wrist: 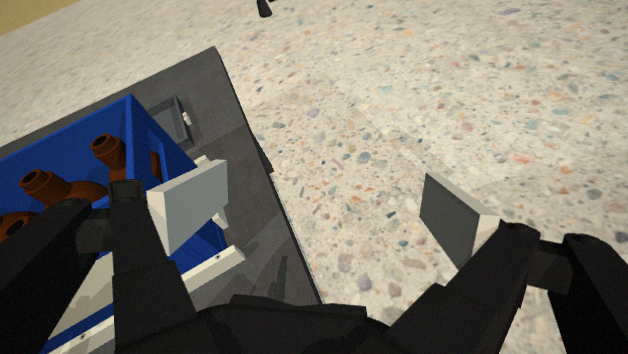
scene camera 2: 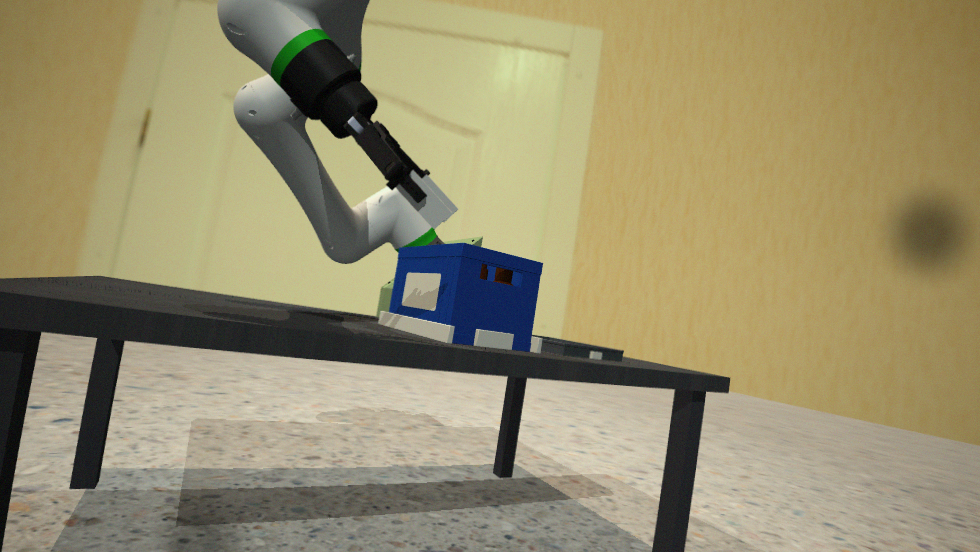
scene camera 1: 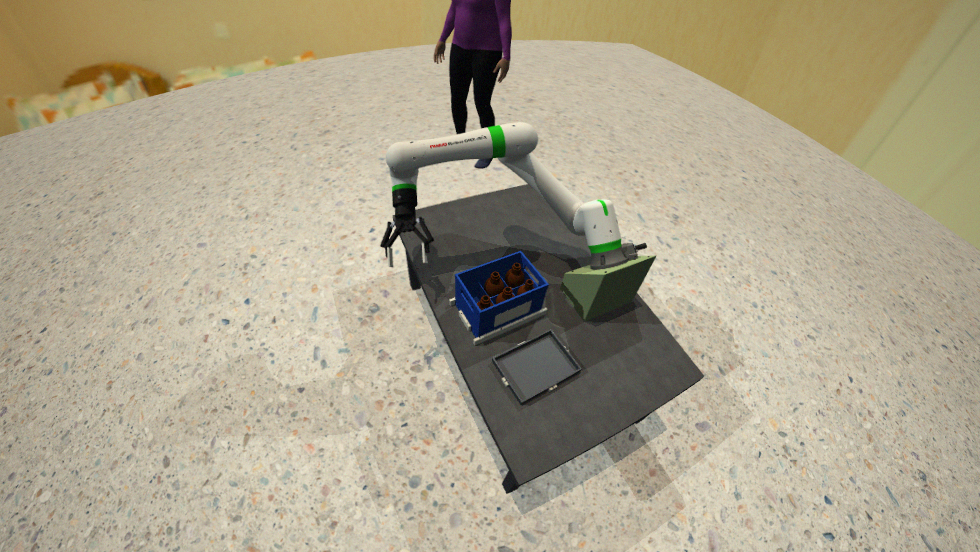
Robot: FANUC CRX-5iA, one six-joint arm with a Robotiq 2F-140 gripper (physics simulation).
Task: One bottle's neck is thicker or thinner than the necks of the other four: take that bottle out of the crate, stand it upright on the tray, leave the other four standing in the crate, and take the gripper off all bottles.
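Note:
The blue crate stands on the table. It holds five brown bottles, among them a rear one, a second rear one and a front one. Bottle necks show in the wrist view, partly hidden by a finger. I cannot tell which neck differs. The grey tray lies beyond the crate and bears no bottle. My gripper is wide open and empty, higher than the crate and off to its side, near the table's long edge, touching no bottle.
Pale strips edge the crate's foot. Small pale clips sit at the tray's rim. The arm's green wedge base stands at the table's other side. A person in purple stands behind the dark table.

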